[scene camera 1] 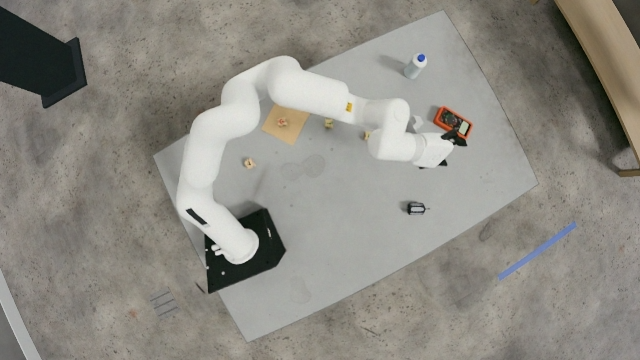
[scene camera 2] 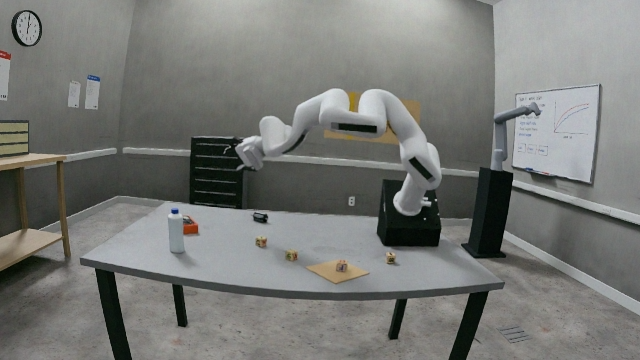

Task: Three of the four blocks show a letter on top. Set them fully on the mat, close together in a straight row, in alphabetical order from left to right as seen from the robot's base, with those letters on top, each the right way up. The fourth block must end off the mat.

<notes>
In view: a tan mat [scene camera 1: 296,119].
The tan mat also shows in scene camera 2 [scene camera 2: 327,270].
</notes>
